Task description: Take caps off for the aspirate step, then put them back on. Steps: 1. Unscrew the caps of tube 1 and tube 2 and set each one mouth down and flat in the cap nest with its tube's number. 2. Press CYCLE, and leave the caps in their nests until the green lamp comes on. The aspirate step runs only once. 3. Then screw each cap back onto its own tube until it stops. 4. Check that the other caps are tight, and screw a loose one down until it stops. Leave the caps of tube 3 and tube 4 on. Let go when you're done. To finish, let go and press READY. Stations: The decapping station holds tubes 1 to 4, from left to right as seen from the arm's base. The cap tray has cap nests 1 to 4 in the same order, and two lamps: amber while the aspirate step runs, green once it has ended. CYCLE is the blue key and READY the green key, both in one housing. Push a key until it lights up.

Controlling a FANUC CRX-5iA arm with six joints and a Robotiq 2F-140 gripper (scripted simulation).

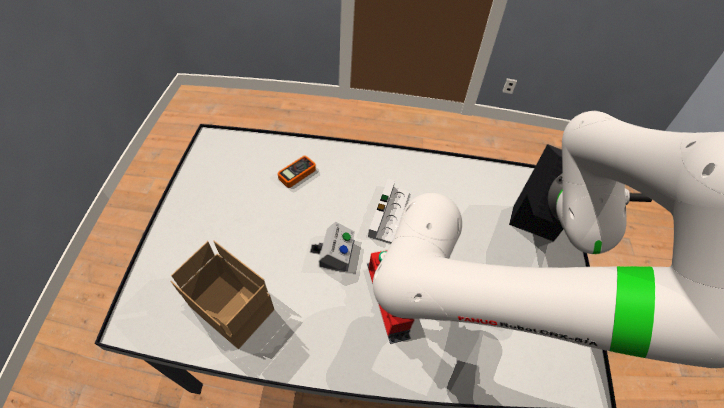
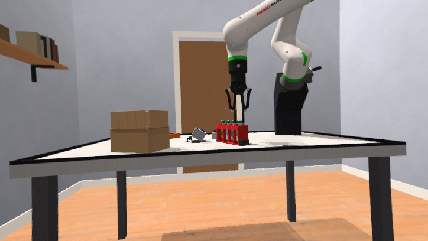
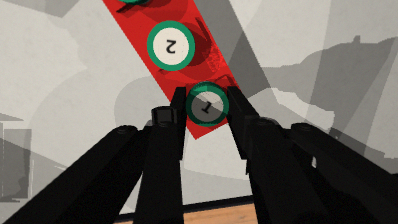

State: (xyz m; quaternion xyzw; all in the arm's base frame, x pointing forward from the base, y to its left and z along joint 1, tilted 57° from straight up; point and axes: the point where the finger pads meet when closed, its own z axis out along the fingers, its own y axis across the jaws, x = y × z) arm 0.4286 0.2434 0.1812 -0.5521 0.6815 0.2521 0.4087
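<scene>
Right now my hand is 30 mm above the cap 1. Round my hand: cap 2: 50 mm to the right, 30 mm below, 20 mm ahead; cap 3: 90 mm to the right, 50 mm ahead, 30 mm below; cap 4: 140 mm to the right, 70 mm ahead, 30 mm below.
</scene>
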